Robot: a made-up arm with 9 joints. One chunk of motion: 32 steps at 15 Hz.
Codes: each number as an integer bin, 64 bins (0 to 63) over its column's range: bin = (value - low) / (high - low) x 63, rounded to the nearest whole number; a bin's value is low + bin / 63 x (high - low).
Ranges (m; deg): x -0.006..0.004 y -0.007..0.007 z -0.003..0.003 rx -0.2..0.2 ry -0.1..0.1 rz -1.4..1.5
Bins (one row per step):
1: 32 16 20 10 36 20
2: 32 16 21 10 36 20
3: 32 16 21 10 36 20
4: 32 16 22 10 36 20
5: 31 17 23 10 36 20
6: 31 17 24 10 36 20
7: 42 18 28 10 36 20
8: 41 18 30 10 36 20
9: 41 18 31 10 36 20
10: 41 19 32 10 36 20
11: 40 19 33 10 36 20
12: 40 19 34 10 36 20
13: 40 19 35 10 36 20
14: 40 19 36 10 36 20
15: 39 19 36 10 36 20
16: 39 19 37 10 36 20
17: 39 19 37 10 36 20
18: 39 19 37 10 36 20
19: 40 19 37 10 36 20
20: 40 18 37 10 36 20
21: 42 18 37 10 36 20
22: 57 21 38 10 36 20
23: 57 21 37 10 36 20
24: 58 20 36 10 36 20
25: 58 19 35 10 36 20
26: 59 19 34 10 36 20
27: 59 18 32 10 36 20
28: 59 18 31 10 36 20
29: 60 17 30 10 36 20
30: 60 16 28 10 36 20
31: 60 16 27 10 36 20
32: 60 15 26 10 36 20
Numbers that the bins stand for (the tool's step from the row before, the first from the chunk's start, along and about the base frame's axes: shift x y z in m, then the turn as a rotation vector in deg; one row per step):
1: -0.00092 -0.00344 -0.00110 -0.137 0.014 -0.479
2: -0.00092 -0.00344 -0.00100 -0.137 0.014 -0.479
3: -0.00092 -0.00344 -0.00100 -0.137 0.014 -0.479
4: -0.00092 -0.00344 -0.00090 -0.137 0.014 -0.479
5: -0.00108 -0.00322 -0.00081 -0.137 0.014 -0.479
6: -0.00108 -0.00322 -0.00071 -0.137 0.014 -0.479
7: 0.00067 -0.00300 -0.00033 -0.137 0.014 -0.479
8: 0.00051 -0.00300 -0.00014 -0.137 0.014 -0.479
9: 0.00051 -0.00300 -0.00005 -0.137 0.014 -0.479
10: 0.00051 -0.00278 0.00005 -0.137 0.014 -0.479
11: 0.00035 -0.00278 0.00014 -0.137 0.014 -0.479
12: 0.00035 -0.00278 0.00024 -0.137 0.014 -0.479
13: 0.00035 -0.00278 0.00033 -0.137 0.014 -0.479
14: 0.00035 -0.00278 0.00043 -0.137 0.014 -0.479
15: 0.00019 -0.00278 0.00043 -0.137 0.014 -0.479
16: 0.00019 -0.00278 0.00052 -0.137 0.014 -0.479
17: 0.00019 -0.00278 0.00052 -0.137 0.014 -0.479
18: 0.00019 -0.00278 0.00052 -0.137 0.014 -0.479
19: 0.00035 -0.00278 0.00052 -0.137 0.014 -0.479
20: 0.00035 -0.00300 0.00052 -0.137 0.014 -0.479
21: 0.00067 -0.00300 0.00052 -0.137 0.014 -0.479
22: 0.00305 -0.00233 0.00062 -0.137 0.014 -0.479
23: 0.00305 -0.00233 0.00052 -0.137 0.014 -0.479
24: 0.00321 -0.00256 0.00043 -0.137 0.014 -0.479
25: 0.00321 -0.00278 0.00033 -0.137 0.014 -0.479
26: 0.00337 -0.00278 0.00024 -0.137 0.014 -0.479
27: 0.00337 -0.00300 0.00005 -0.137 0.014 -0.479
28: 0.00337 -0.00300 -0.00005 -0.137 0.014 -0.479
29: 0.00352 -0.00322 -0.00014 -0.137 0.014 -0.479
30: 0.00352 -0.00344 -0.00033 -0.137 0.014 -0.479
31: 0.00352 -0.00344 -0.00043 -0.137 0.014 -0.479
32: 0.00352 -0.00367 -0.00052 -0.137 0.014 -0.479

